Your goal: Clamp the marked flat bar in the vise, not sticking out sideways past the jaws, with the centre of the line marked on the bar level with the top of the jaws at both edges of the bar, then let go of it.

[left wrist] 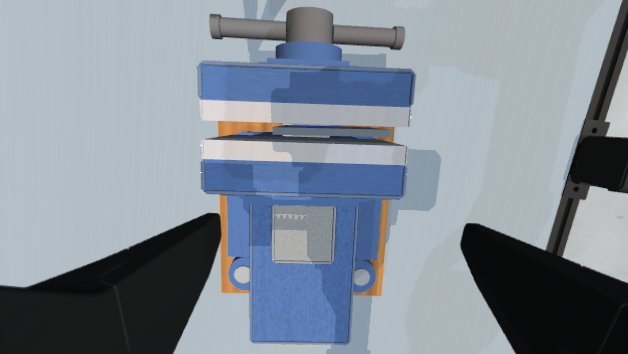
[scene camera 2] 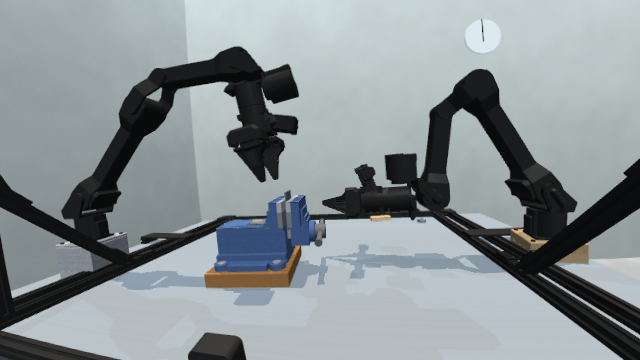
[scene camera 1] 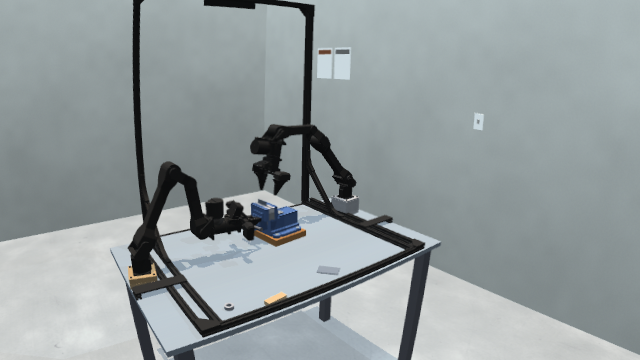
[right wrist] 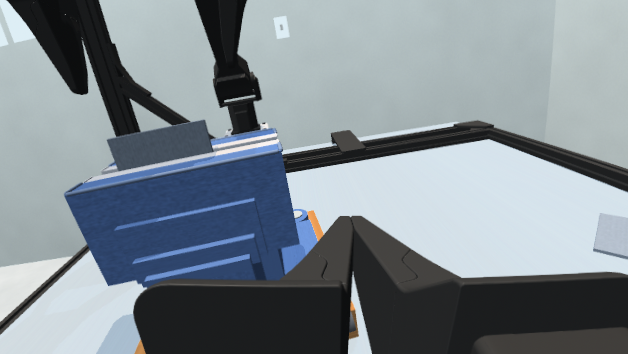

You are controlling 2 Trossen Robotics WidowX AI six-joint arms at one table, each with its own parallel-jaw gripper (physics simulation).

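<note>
The blue vise stands on a wooden base. The grey flat bar stands upright between the jaws, rising above them, within their width. In the left wrist view gaps show between bar and jaws. I cannot make out its marked line. My left gripper is open and empty, above the vise. My right gripper is shut and empty, beside the vise's screw side, close to the handle.
A grey plate lies flat on the table. A light wooden block and a small ring lie near the table edge in scene camera 1. Black frame rails border the work area.
</note>
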